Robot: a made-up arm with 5 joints.
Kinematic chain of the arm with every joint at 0, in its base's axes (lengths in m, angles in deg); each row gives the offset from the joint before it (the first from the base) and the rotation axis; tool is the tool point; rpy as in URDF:
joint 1: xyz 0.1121 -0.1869 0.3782 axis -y
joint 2: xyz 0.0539 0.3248 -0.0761 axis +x
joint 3: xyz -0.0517 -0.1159 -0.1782 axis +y
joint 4: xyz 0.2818 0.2 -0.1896 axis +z
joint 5: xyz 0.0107 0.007 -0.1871 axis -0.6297 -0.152 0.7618
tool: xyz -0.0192 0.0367 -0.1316 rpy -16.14 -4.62 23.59
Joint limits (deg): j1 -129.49..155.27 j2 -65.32..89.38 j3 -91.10..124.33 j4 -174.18..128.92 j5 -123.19..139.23
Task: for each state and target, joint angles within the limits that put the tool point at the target. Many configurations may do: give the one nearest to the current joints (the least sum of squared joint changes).
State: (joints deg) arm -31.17 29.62 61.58 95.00 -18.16
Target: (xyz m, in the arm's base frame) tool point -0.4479 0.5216 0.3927
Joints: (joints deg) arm -39.51 44.70 79.16 93.40 -28.30
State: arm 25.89 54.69 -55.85 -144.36 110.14
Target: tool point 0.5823 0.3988 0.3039
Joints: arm 7.98 59.21 -60.95 -144.97 125.79
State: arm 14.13 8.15 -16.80 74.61 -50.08
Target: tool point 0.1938 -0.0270 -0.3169
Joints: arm -16.31 -28.03 -14.25 90.35 -60.40
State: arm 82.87 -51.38 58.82 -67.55 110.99
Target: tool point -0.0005 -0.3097 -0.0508
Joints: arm 42.49 -65.32 79.33 -88.16 135.40
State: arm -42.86 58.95 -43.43 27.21 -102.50
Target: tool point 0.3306 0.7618 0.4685
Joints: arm -13.92 89.38 7.31 52.20 -96.17
